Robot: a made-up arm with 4 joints. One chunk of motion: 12 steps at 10 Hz.
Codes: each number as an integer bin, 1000 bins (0 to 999) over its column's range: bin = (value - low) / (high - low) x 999, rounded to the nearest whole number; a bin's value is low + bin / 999 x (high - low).
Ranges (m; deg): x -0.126..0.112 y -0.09..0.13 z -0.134..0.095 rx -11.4..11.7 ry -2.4..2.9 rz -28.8..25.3
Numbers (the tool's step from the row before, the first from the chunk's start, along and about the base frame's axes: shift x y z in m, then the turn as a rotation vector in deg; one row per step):
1: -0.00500 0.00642 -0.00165 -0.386 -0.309 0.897
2: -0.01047 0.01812 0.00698 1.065 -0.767 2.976
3: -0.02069 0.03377 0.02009 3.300 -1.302 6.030
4: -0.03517 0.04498 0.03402 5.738 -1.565 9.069
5: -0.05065 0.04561 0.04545 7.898 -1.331 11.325
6: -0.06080 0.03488 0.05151 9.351 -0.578 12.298
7: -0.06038 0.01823 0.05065 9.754 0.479 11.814
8: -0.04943 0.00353 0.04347 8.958 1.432 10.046
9: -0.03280 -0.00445 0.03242 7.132 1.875 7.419
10: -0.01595 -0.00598 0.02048 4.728 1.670 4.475
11: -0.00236 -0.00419 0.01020 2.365 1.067 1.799
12: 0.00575 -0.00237 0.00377 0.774 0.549 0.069
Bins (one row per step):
1: 508 438 577 476 394 548
2: 485 491 615 539 308 587
3: 442 562 672 636 207 643
4: 381 613 733 741 157 699
5: 316 616 783 835 201 741
6: 274 567 809 897 343 759
7: 275 491 806 915 543 750
8: 321 425 774 880 722 717
9: 391 388 726 801 806 669
10: 462 382 674 697 767 614
11: 519 390 629 595 653 565
12: 553 398 601 526 556 533

